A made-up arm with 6 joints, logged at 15 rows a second.
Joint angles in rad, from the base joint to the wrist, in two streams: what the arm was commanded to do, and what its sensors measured. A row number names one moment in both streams.
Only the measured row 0 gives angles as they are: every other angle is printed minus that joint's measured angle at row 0.
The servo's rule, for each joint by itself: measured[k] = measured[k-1] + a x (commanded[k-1-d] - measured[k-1]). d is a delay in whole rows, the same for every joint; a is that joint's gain. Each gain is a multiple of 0.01, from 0.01 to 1. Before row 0 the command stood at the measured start. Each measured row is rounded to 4 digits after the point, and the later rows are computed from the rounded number. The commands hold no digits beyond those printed.
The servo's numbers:
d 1
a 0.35 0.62 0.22 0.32 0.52 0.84
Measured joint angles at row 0:
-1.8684, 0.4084, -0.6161, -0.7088, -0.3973, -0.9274
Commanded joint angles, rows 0 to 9:
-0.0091, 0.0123, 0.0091, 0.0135, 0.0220, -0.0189
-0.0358, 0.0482, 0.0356, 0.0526, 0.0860, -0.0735
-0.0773, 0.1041, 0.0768, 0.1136, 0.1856, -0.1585
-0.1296, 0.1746, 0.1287, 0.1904, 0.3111, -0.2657
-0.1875, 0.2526, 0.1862, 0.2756, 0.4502, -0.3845
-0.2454, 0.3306, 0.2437, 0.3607, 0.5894, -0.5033
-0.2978, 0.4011, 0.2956, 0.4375, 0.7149, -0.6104
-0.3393, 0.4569, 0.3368, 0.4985, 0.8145, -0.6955
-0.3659, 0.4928, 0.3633, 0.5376, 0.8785, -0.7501
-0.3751, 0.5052, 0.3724, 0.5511, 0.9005, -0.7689
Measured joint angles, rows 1 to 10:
0.0000, 0.0000, 0.0000, 0.0000, 0.0000, 0.0000
-0.0032, 0.0076, 0.0020, 0.0043, 0.0114, -0.0159
-0.0146, 0.0328, 0.0094, 0.0198, 0.0502, -0.0643
-0.0365, 0.0770, 0.0242, 0.0498, 0.1206, -0.1434
-0.0691, 0.1375, 0.0472, 0.0948, 0.2197, -0.2461
-0.1105, 0.2089, 0.0778, 0.1527, 0.3396, -0.3624
-0.1577, 0.2844, 0.1143, 0.2193, 0.4695, -0.4808
-0.2067, 0.3568, 0.1542, 0.2891, 0.5971, -0.5897
-0.2531, 0.4189, 0.1944, 0.3561, 0.7101, -0.6786
-0.2926, 0.4647, 0.2316, 0.4142, 0.7977, -0.7387

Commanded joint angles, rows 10 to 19:
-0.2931, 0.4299, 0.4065, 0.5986, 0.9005, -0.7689
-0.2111, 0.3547, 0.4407, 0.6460, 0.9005, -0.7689
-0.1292, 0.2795, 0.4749, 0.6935, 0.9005, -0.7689
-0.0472, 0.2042, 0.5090, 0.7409, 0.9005, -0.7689
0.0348, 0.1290, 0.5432, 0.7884, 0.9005, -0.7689
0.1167, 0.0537, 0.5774, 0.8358, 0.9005, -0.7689
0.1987, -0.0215, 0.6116, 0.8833, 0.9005, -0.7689
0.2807, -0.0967, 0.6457, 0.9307, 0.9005, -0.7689
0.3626, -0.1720, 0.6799, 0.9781, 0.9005, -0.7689
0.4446, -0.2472, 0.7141, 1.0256, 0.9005, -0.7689
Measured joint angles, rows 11 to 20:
-0.3215, 0.4898, 0.2626, 0.4580, 0.8512, -0.7641
-0.3116, 0.4527, 0.2943, 0.5030, 0.8768, -0.7681
-0.2764, 0.3919, 0.3265, 0.5488, 0.8891, -0.7688
-0.2249, 0.3222, 0.3591, 0.5951, 0.8950, -0.7689
-0.1627, 0.2490, 0.3921, 0.6418, 0.8979, -0.7689
-0.0936, 0.1746, 0.4253, 0.6887, 0.8993, -0.7689
-0.0200, 0.0996, 0.4588, 0.7358, 0.8999, -0.7689
0.0565, 0.0245, 0.4924, 0.7830, 0.9002, -0.7689
0.1350, -0.0506, 0.5261, 0.8303, 0.9004, -0.7689
0.2147, -0.1259, 0.5599, 0.8776, 0.9005, -0.7689

